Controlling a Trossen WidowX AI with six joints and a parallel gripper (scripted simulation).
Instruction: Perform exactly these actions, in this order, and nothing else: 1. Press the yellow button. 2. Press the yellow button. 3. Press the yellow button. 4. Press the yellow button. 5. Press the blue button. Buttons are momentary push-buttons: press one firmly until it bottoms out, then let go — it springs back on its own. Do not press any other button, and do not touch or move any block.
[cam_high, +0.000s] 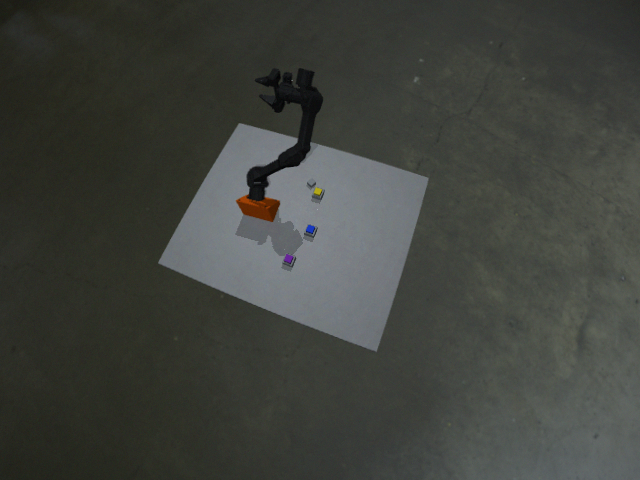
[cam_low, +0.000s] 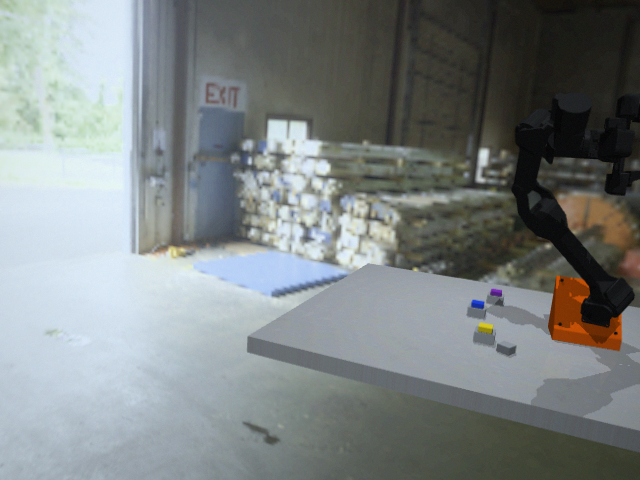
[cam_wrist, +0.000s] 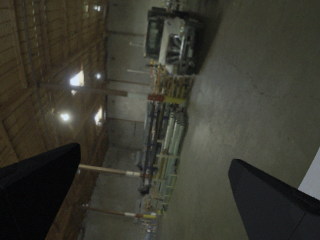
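Now: gripper tip 450 mm above the yellow button, 290 mm short of it and 140 mm to the left of it. From my gripper tip the other things lie so: small grey block 480 mm below, 230 mm ahead, 90 mm to the right; then blue button 450 mm below, 340 mm to the right, 320 mm ahead; then purple button 500 mm to the right, 450 mm below, 280 mm ahead.
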